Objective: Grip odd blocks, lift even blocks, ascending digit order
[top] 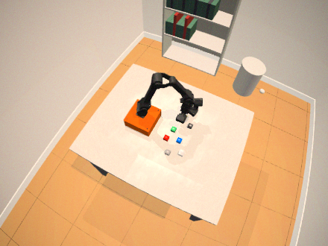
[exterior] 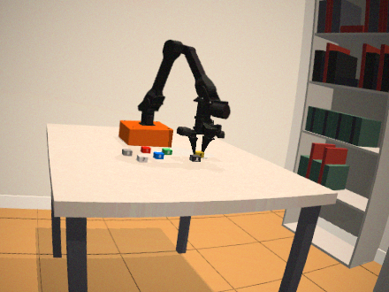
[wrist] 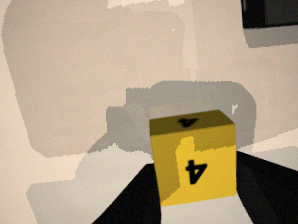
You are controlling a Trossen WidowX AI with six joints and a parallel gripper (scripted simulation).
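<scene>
Right now the grey block is 30 mm ahead of my gripper tip and 290 mm to the right of it. From my gripper tip the other things lie so: yellow block 10 mm ahead; green block 20 mm behind, 120 mm to the right; black block 70 mm ahead, 40 mm to the right.
</scene>
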